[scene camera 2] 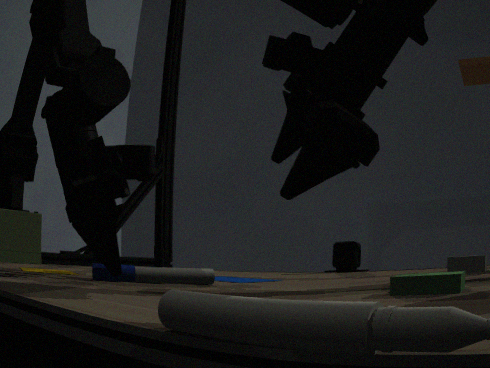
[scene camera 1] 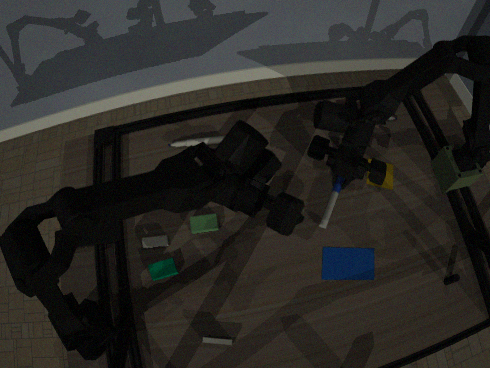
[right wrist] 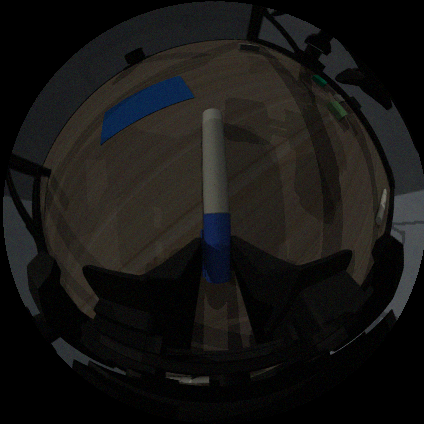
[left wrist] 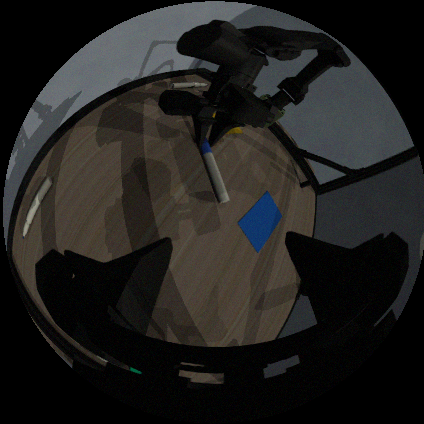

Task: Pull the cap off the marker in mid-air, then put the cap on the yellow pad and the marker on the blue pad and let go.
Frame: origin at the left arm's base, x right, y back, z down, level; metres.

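Seen in the pictures: left gripper, fingertip midpoint: (scene camera 2: pixel 279 177) (left wrist: pixel 229 241); right gripper, fingertip midpoint: (scene camera 2: pixel 116 274) (scene camera 1: pixel 337 186) (right wrist: pixel 215 242) (left wrist: pixel 203 145); left arm's base, link origin: (scene camera 1: pixel 84 329); right arm's base, link origin: (scene camera 2: pixel 8 211) (scene camera 1: pixel 464 160) (left wrist: pixel 274 103).
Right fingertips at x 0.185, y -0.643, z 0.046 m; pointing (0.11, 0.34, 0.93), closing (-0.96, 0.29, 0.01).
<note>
Offsets run from my right fingertips to a thing's top centre.
The marker's white barrel @[dx +0.011, dy +0.041, dz -0.011 m] (scene camera 1: pixel 329 209) (scene camera 2: pixel 175 276) (left wrist: pixel 216 177) (right wrist: pixel 215 165) lies on the table with its blue cap @[dx -0.001, dy -0.004, dz -0.011 m] (scene camera 1: pixel 338 184) (scene camera 2: pixel 99 272) (left wrist: pixel 206 147) (right wrist: pixel 216 262) on one end. My right gripper (scene camera 2: pixel 117 272) (right wrist: pixel 215 242) points down at the table and is shut on the cap, a finger on each side. My left gripper (scene camera 2: pixel 282 178) (left wrist: pixel 229 241) is open and empty, high above the table. The blue pad @[dx +0.134, dy +0.135, dz +0.007 m] (scene camera 1: pixel 348 263) (scene camera 2: pixel 245 279) (left wrist: pixel 260 221) (right wrist: pixel 145 107) lies beyond the barrel's free end. The yellow pad @[dx +0.070, dy -0.112, dz +0.007 m] (scene camera 1: pixel 387 177) (scene camera 2: pixel 47 271) (left wrist: pixel 234 130) is partly hidden by my right gripper.
A white pen @[dx -0.340, dy +0.133, dz -0.011 m] (scene camera 1: pixel 195 142) (scene camera 2: pixel 270 317) (left wrist: pixel 37 207) lies near the table's edge. Two green blocks @[dx -0.174, dy +0.272, dz -0.007 m] (scene camera 1: pixel 204 223) @[dx -0.169, dy +0.414, dz -0.007 m] (scene camera 1: pixel 163 269) and a grey block @[dx -0.228, dy +0.380, dz -0.004 m] (scene camera 1: pixel 155 242) lie below my left arm in scene camera 1. A pale green box (scene camera 1: pixel 445 175) (scene camera 2: pixel 20 237) stands at the right edge there.
</note>
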